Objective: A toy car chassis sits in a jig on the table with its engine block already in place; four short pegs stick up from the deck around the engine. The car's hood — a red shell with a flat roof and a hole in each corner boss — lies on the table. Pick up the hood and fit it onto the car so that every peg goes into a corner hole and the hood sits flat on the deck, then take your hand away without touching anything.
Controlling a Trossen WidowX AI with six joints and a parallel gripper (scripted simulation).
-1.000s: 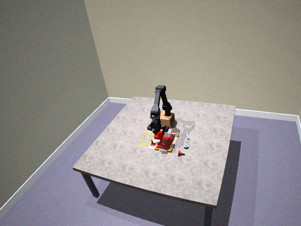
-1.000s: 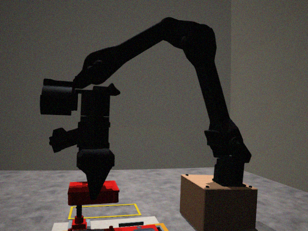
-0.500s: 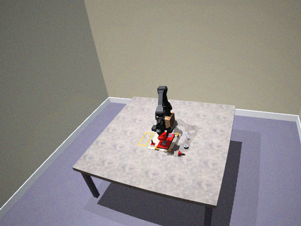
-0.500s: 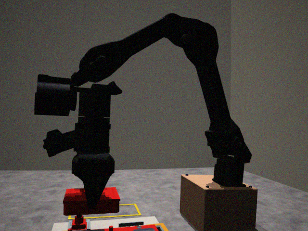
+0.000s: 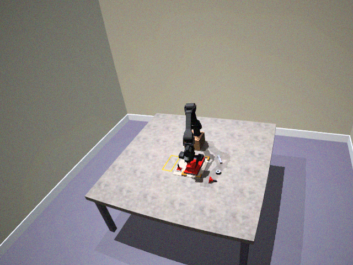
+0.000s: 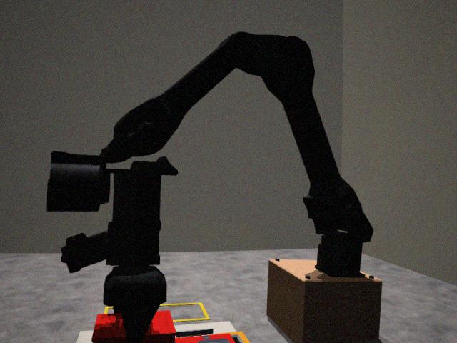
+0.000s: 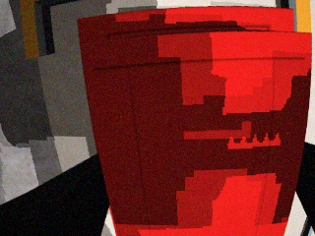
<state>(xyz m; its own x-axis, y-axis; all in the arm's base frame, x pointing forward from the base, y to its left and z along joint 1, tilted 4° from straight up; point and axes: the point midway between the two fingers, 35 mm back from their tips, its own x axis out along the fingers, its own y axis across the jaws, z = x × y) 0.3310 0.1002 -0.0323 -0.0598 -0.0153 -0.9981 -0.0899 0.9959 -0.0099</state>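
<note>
Right now my gripper tip is 10 mm below the red hood. Round my gripper tip: white jig: 50 mm below, 30 mm behind, 20 mm to the right; then wheel: 200 mm to the left, 50 mm below, 30 mm behind; then grey engine block: 30 mm below, 10 mm to the left.
</note>
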